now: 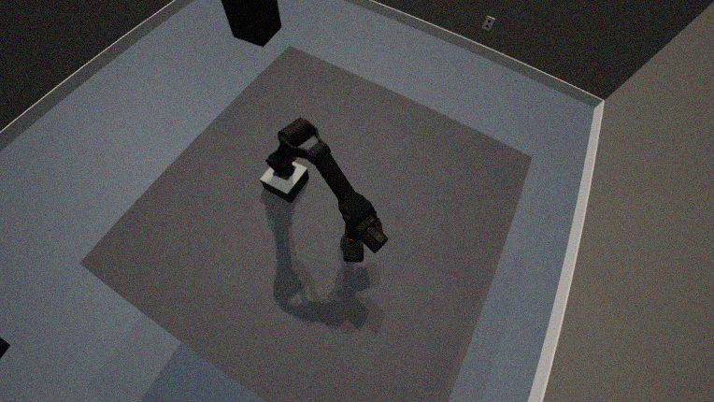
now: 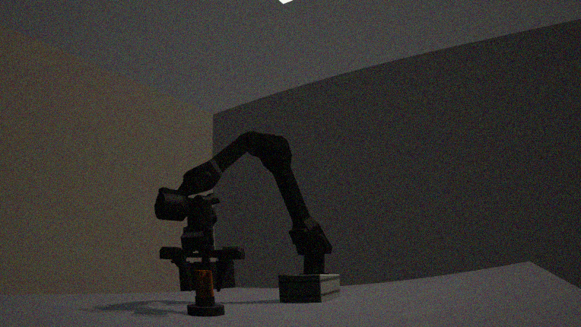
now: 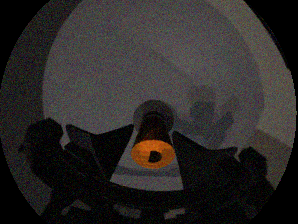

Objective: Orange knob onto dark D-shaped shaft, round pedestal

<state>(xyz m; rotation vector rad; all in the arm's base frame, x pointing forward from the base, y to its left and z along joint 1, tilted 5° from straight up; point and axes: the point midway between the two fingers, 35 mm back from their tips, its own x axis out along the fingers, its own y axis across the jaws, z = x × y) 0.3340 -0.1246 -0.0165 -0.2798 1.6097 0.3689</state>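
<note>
Now: gripper tip 20 mm below the orange knob. The rest, counted from my gripper tip: round pedestal (20 mm below).
</note>
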